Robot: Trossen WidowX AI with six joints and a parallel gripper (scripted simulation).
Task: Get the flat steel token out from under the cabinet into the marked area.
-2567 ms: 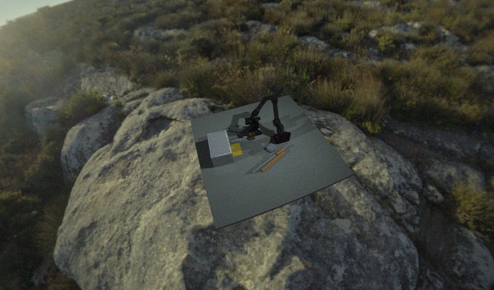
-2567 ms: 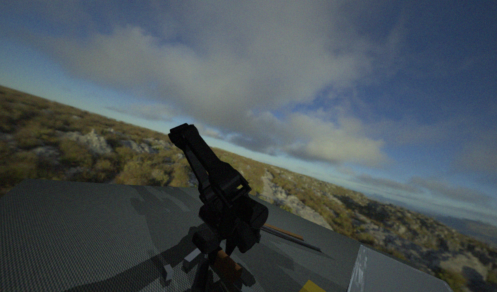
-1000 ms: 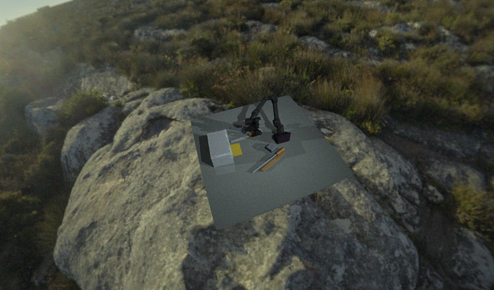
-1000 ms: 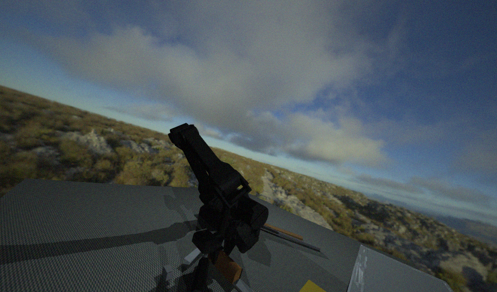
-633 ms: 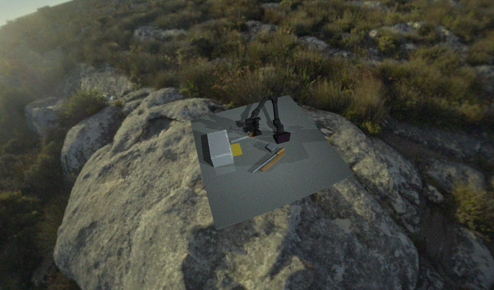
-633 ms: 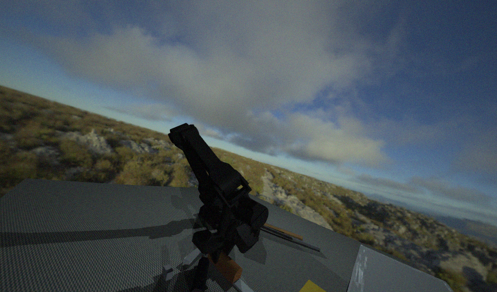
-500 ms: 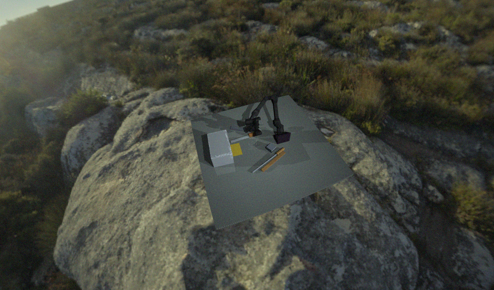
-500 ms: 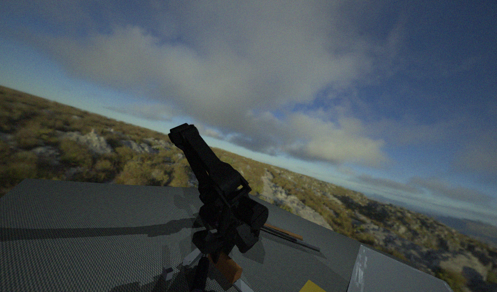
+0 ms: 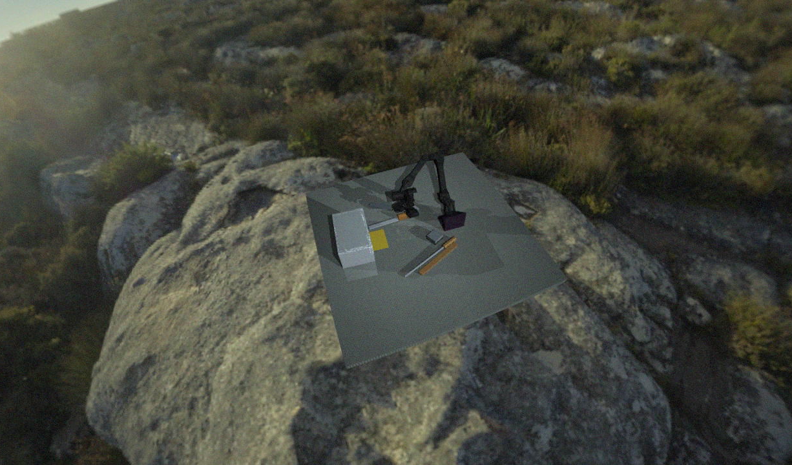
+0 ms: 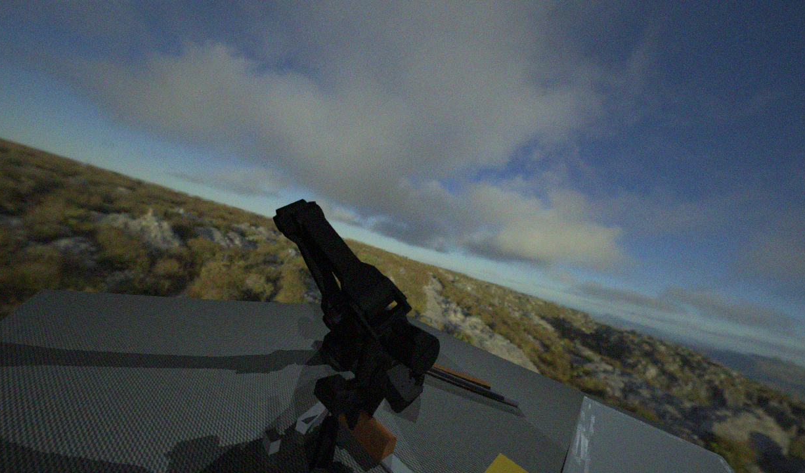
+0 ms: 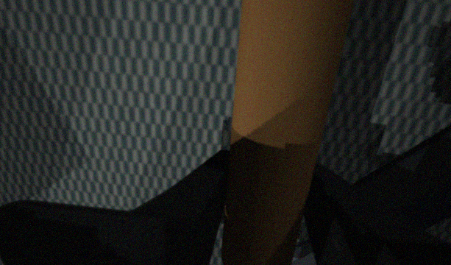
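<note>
My gripper tip is 6 cm past the grey bar and 5 cm to the left of it. The rest, counted from my gripper tip: grey block (24 cm to the left, 6 cm behind, 1 cm above); then small grey cube (14 cm to the right, 4 cm behind); then wooden stick (38 cm to the left, 2 cm behind).
</note>
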